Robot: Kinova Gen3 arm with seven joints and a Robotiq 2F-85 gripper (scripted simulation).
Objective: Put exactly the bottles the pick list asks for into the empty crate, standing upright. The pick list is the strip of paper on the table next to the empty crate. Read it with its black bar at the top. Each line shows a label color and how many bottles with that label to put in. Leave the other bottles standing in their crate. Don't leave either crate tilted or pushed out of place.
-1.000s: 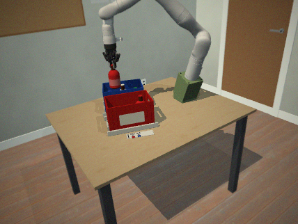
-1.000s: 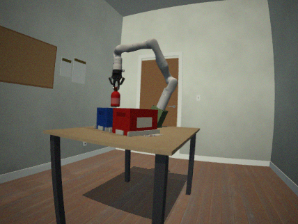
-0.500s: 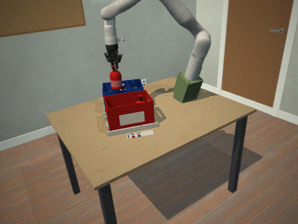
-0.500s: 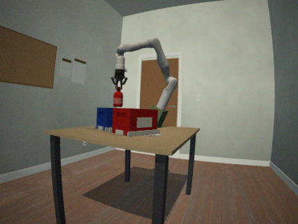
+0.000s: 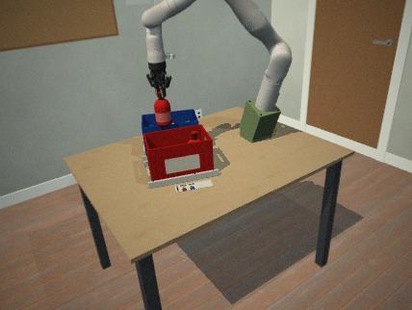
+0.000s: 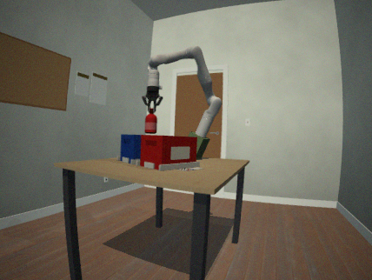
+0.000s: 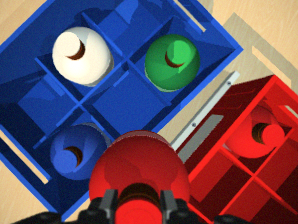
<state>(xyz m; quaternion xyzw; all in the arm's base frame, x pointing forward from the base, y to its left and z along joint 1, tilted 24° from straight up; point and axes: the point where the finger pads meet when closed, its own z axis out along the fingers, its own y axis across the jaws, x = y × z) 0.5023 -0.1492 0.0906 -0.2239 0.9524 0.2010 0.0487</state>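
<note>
The red crate is 25 cm below my hand and 14 cm to the left of it. From my hand the other things lie so: blue crate 25 cm below, 9 cm to the right, 6 cm behind; then green-label bottle 25 cm below, 12 cm behind, 2 cm to the right; then blue-label bottle 25 cm below, 7 cm to the right, 4 cm ahead.
</note>
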